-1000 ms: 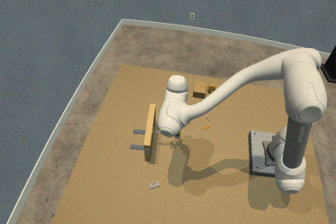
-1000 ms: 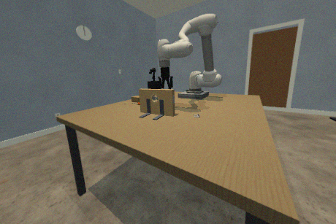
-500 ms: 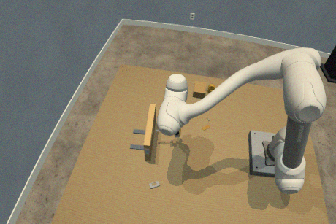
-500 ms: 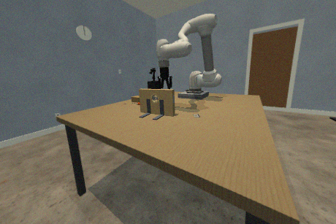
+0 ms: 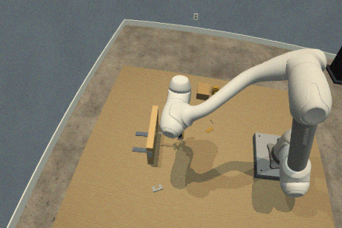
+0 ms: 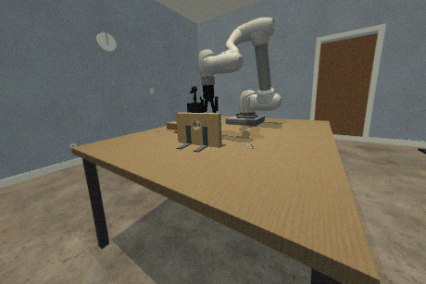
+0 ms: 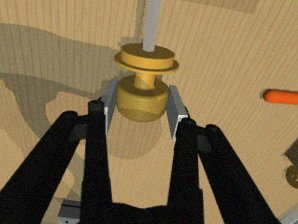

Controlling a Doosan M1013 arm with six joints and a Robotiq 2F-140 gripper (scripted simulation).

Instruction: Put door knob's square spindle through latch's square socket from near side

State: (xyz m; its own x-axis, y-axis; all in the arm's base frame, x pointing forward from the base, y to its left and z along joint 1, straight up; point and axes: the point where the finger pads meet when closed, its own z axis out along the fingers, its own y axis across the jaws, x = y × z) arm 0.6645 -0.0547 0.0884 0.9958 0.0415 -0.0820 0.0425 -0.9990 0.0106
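Right now the brass door knob is 3 cm below my hand and 3 cm ahead of it. Round my hand: latch socket (16 cm ahead, 3 cm below, 1 cm to the left); then wooden box (48 cm to the right, 14 cm behind, 12 cm below); then wood panel (16 cm ahead, 4 cm below, 1 cm to the left).
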